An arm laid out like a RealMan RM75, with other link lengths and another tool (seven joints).
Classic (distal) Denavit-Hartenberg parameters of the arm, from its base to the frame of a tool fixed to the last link. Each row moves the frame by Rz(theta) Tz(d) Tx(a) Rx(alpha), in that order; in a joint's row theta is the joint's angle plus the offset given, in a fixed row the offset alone. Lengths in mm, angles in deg.
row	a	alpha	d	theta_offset
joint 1	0	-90	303	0
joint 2	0	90	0	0
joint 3	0	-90	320	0
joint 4	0	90	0	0
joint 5	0	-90	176.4	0
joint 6	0	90	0	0
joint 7	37.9	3.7	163.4	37.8
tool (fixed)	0	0	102.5	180
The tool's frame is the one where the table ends.
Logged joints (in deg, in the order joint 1, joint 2, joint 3, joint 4, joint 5, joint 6, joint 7), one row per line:
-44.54 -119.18 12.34 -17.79 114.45 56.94 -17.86
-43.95 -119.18 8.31 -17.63 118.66 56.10 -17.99
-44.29 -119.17 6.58 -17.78 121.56 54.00 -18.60
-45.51 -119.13 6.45 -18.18 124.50 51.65 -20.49
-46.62 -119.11 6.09 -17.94 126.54 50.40 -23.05
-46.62 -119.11 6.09 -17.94 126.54 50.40 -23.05
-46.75 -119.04 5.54 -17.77 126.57 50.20 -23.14
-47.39 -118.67 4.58 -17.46 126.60 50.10 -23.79
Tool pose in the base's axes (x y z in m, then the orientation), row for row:
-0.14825 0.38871 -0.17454 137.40 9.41 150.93
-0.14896 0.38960 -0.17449 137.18 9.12 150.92
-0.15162 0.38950 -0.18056 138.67 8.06 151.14
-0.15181 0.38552 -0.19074 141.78 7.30 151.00
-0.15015 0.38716 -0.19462 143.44 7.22 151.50
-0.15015 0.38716 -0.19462 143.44 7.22 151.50
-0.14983 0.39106 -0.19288 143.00 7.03 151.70
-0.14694 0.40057 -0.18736 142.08 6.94 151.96
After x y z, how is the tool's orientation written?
As angles about the fixed x, y, z axes (roll, pitch, yaw), in degrees.
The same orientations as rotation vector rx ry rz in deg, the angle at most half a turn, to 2 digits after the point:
33.34 147.96 54.08
33.49 148.00 54.53
34.31 149.69 53.38
35.74 151.98 49.87
35.55 153.28 47.92
35.55 153.28 47.92
35.30 153.25 48.65
34.81 152.91 49.96

